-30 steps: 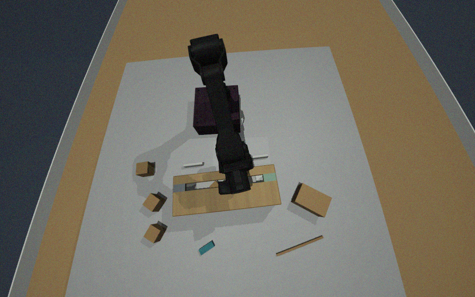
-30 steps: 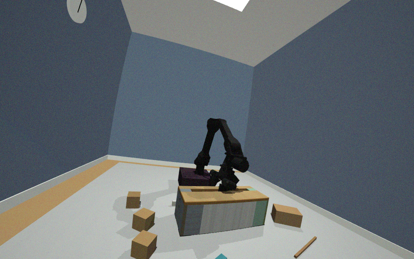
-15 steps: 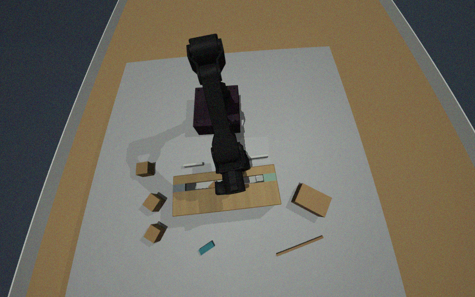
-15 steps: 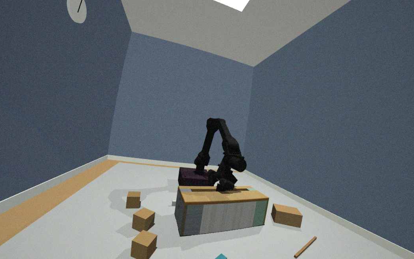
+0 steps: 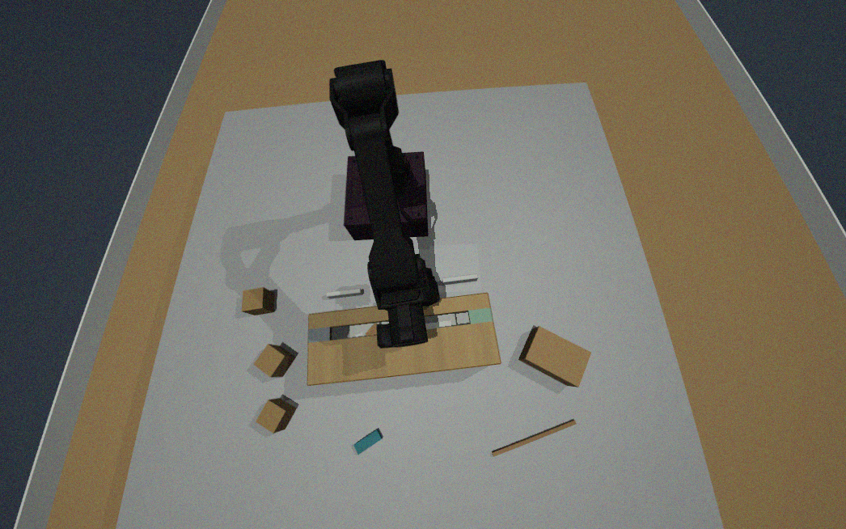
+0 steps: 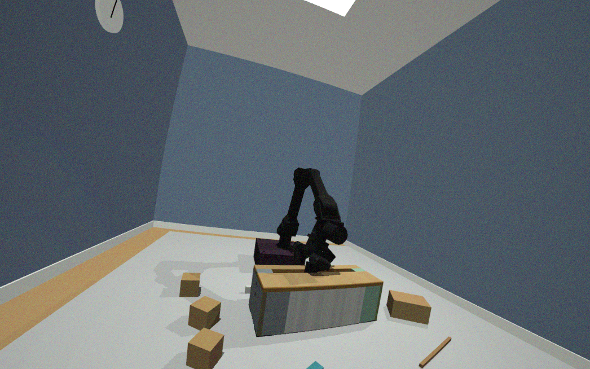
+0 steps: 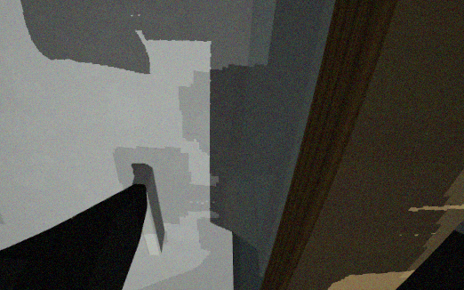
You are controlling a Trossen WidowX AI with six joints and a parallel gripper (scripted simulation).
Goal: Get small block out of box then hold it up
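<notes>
Right now my gripper tip is 60 mm short of the small block and 10 mm to the left of it. Also, from my gripper tip: tan block: 40 mm ahead, 390 mm to the left, 60 mm below; then teal piece: 290 mm ahead, 10 mm to the left, 80 mm below; then wooden box: 20 mm ahead, 40 mm to the left, 20 mm below.
</notes>
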